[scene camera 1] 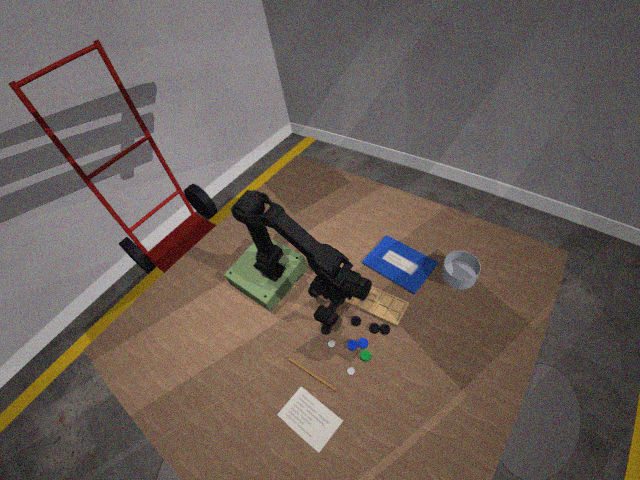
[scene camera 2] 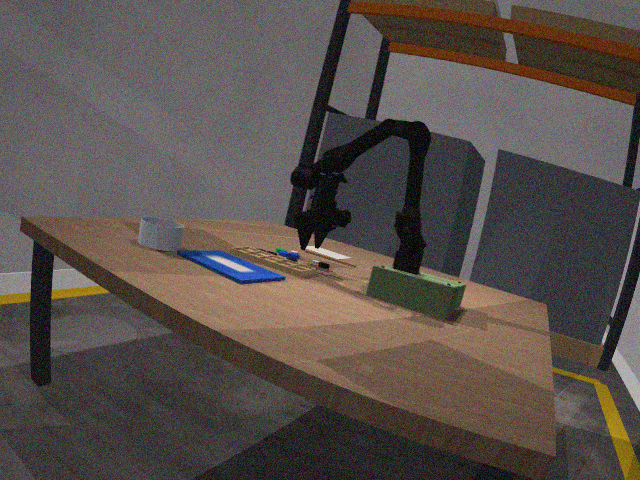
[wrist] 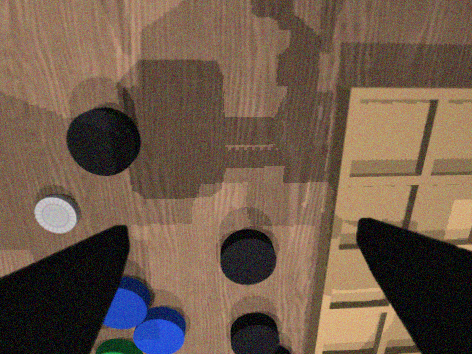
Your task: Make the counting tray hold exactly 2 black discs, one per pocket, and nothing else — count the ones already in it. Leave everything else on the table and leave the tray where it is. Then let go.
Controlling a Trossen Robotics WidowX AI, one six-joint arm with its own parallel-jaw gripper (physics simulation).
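My gripper [scene camera 1: 336, 312] [scene camera 2: 311, 246] [wrist: 245, 232] is open and empty, above the table beside the wooden counting tray [scene camera 1: 387, 307] [scene camera 2: 289, 264] [wrist: 387, 94]. The tray pockets that show in the wrist view hold no disc. One black disc [scene camera 1: 355, 320] [wrist: 248, 257] lies between the fingertips in the wrist view, below them. Two more black discs, one here [scene camera 1: 374, 328] [wrist: 254, 334] and one touching it [scene camera 1: 384, 329], lie near the tray. A larger-looking black disc [scene camera 1: 325, 330] [scene camera 2: 321, 265] [wrist: 103, 141] lies apart. Part of the tray is hidden behind the arm in scene camera 1.
Two blue discs [scene camera 1: 362, 343] [wrist: 160, 332], a green disc [scene camera 1: 365, 355] and two white discs [scene camera 1: 331, 343] [scene camera 1: 351, 370] lie near the black ones. A blue folder [scene camera 1: 377, 252] [scene camera 2: 258, 276], a grey round bin [scene camera 1: 461, 270] [scene camera 2: 160, 235], a thin stick [scene camera 1: 311, 373] and a paper [scene camera 1: 310, 418] also lie around.
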